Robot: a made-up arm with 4 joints.
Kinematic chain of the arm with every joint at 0, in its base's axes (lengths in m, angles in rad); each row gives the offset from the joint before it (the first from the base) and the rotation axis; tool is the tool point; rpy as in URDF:
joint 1: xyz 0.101 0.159 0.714 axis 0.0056 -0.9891 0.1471
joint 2: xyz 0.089 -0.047 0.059 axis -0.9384 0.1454 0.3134
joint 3: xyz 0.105 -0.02 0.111 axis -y
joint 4: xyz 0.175 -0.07 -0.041 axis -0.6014 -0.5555 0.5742
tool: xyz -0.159 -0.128 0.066 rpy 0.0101 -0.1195 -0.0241
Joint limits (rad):
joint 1: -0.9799..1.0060
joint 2: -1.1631..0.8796
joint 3: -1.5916..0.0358
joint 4: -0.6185..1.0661
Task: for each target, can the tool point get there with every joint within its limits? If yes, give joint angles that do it. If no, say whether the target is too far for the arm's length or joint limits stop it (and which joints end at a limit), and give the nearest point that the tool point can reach.
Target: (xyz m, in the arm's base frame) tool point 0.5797 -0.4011 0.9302
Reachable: no: too far | nearest point 0.3968 -0.1577 0.8433 | short by 0.317 m
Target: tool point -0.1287 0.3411 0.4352
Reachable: no: joint limits stop it (at a limit: joint 1, joint 2, joint 3, joint 4) | nearest point 0.0326 -0.0907 0.5133 | short by 0.467 m
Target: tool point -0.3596 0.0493 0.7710
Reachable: no: joint limits stop it (at a limit: joint 1, joint 3, joint 4) | nearest point 0.0163 0.0484 1.0593 | short by 0.474 m
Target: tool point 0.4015 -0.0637 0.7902
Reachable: yes | joints -0.5816 0.2139 -0.4138 -0.4614
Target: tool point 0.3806 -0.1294 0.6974
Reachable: yes | joints -0.7231 0.2114 -1.2816 0.5370
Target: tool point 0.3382 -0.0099 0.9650
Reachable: yes | joints 0.0538 0.3660 -0.8269 -0.4389
